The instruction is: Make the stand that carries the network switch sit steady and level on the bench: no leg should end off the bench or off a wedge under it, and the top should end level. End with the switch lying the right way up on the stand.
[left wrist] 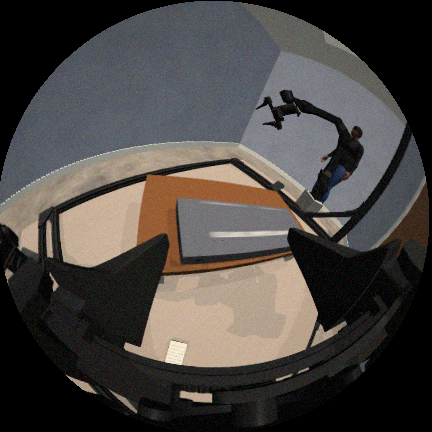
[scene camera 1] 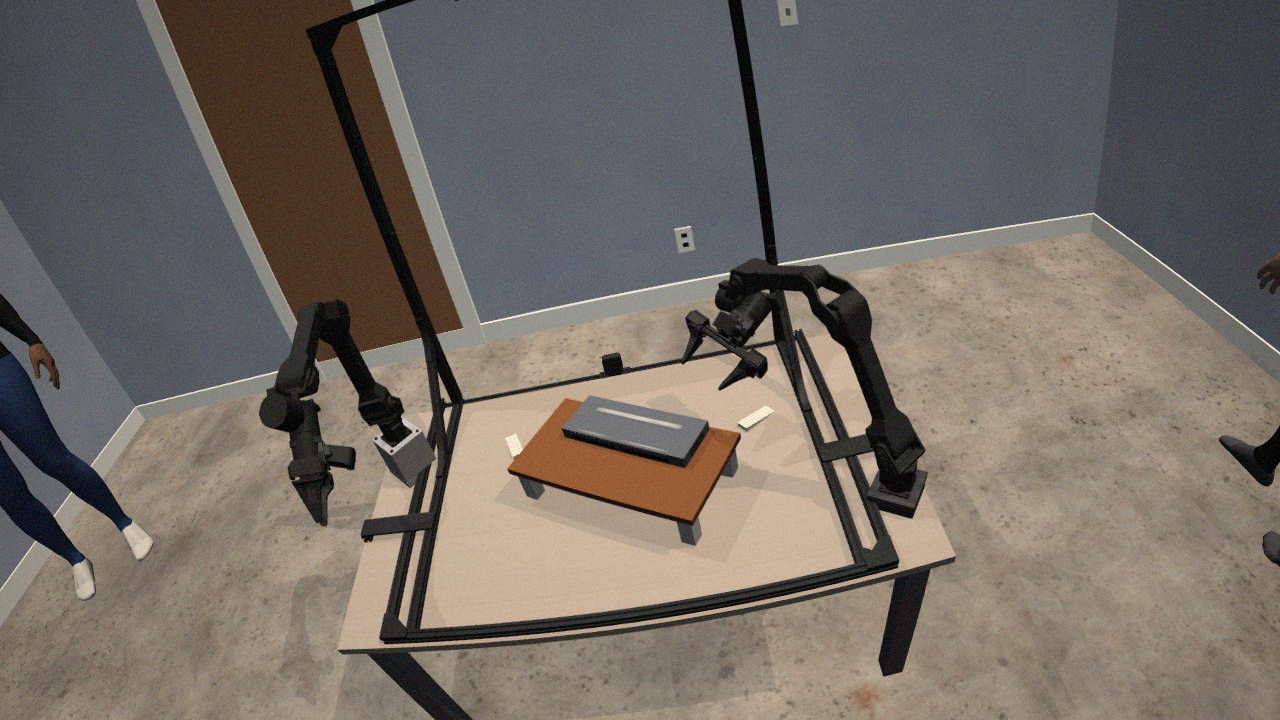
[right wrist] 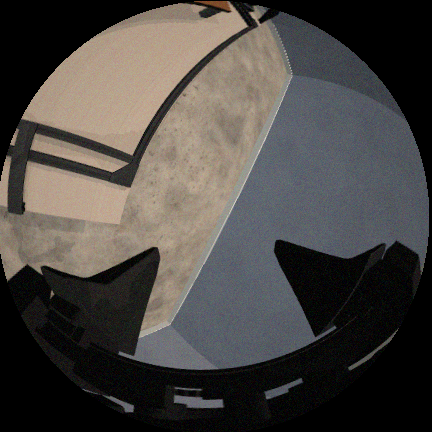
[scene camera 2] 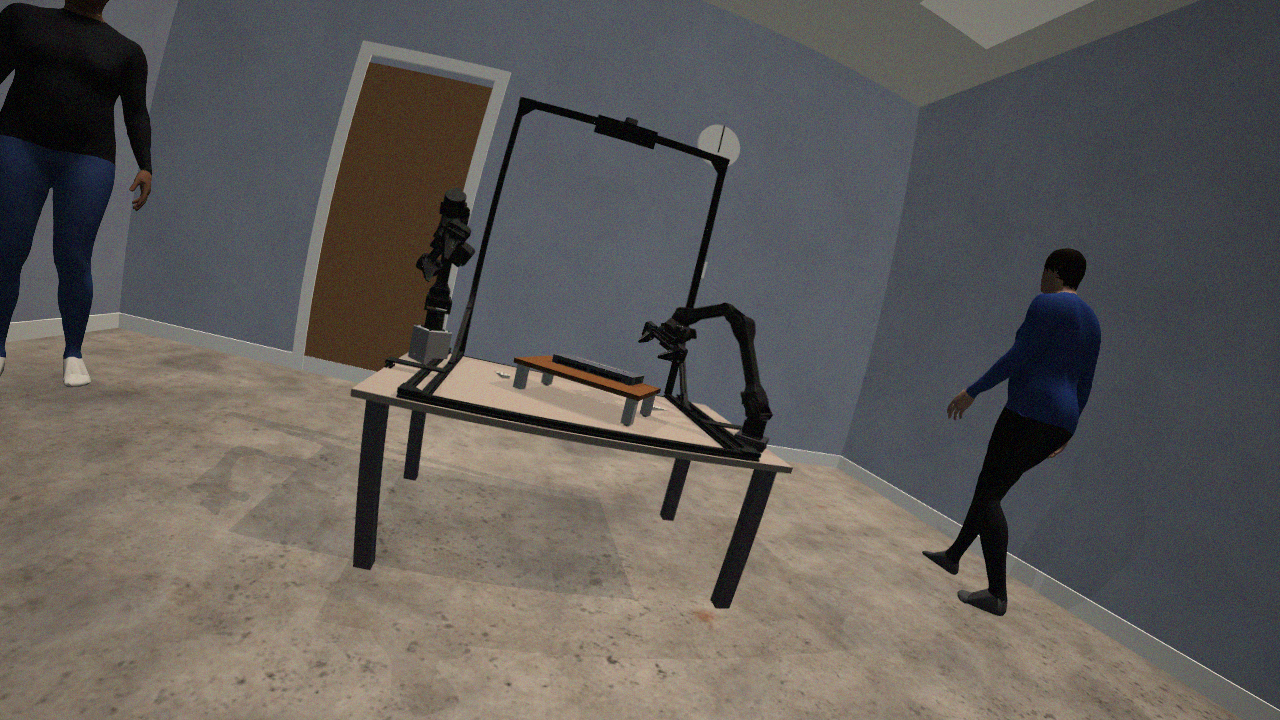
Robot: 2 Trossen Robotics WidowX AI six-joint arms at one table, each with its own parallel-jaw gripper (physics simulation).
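Places are measured from the left arm's base along level axes (x up, y back, z right), in centimetres.
Where they show: left gripper, fingertip midpoint: (left wrist: 229,237) (scene camera 1: 700,376) (scene camera 2: 648,348); right gripper, fingertip midpoint: (left wrist: 258,116) (scene camera 1: 321,524) (right wrist: 217,250) (scene camera 2: 436,270); left arm's base, origin of the base link: (scene camera 1: 897,483) (scene camera 2: 752,435); right arm's base, origin of the base link: (left wrist: 314,196) (scene camera 1: 396,435) (scene camera 2: 432,328).
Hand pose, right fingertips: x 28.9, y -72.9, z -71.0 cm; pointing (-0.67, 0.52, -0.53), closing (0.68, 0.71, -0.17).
Observation:
Each offset is from my right fingertips to the top centre of the thing. Level surfaces: height alone.
The stand (scene camera 1: 608,479) (scene camera 2: 581,374) (left wrist: 157,200) has an orange-brown top on short grey legs. The grey network switch {dy +20.1, dx -19.4, dz +58.8 cm} (scene camera 1: 626,434) (scene camera 2: 595,368) (left wrist: 200,232) lies flat on its top, toward the back. One pale wedge {dy +35.8, dx -31.0, dz +81.5 cm} (scene camera 1: 756,418) (left wrist: 176,352) lies on the bench right of the stand. Another pale wedge {dy -12.9, dx -31.0, dz +51.9 cm} (scene camera 1: 513,445) (scene camera 2: 503,374) lies at the stand's left edge, partly hidden in scene camera 1. My left gripper (scene camera 1: 702,374) (left wrist: 229,237) is open and empty, above the bench behind the stand's right side. My right gripper (scene camera 1: 317,514) (right wrist: 217,250) is open and empty, out past the bench's left edge.
The bench {dx -32.2 cm} (scene camera 1: 554,582) carries a black frame (scene camera 1: 626,616) around its edges, with tall posts at the back corners. A small black camera (scene camera 1: 612,362) sits on the back rail. The arm bases stand at the left and right sides.

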